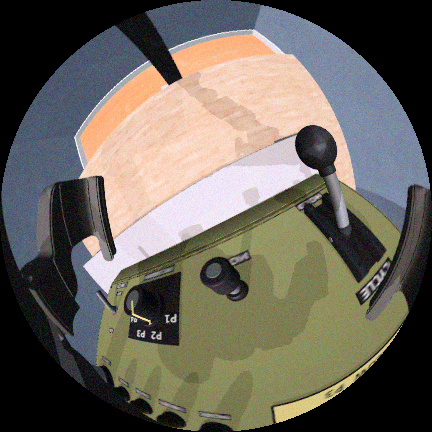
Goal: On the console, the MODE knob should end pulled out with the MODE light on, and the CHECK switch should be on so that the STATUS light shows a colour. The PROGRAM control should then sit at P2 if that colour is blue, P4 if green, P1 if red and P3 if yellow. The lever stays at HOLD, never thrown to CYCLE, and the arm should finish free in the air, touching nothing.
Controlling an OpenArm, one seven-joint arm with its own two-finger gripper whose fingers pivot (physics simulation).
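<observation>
My gripper (216, 240) is open and empty above the console (300, 365), its fingers at the left and right. The MODE knob (218, 276) stands out from the panel on its stem. The PROGRAM knob (137, 301) is at the lower left; its yellow mark ends near P2 and P3, and I cannot tell which it marks. The lever (339, 200) leans toward the HOLD label, away from CYCLE. A small toggle (106, 301) is at the panel's left edge; its label is unreadable. I cannot make out whether the MODE or STATUS light is lit.
Several dark domes, one of them at the bottom (171, 419), line the lower left edge. A yellow plate (300, 412) with upside-down text is at the bottom right. A wooden table (165, 160) lies beyond the console, and a black post (152, 45) rises behind it.
</observation>
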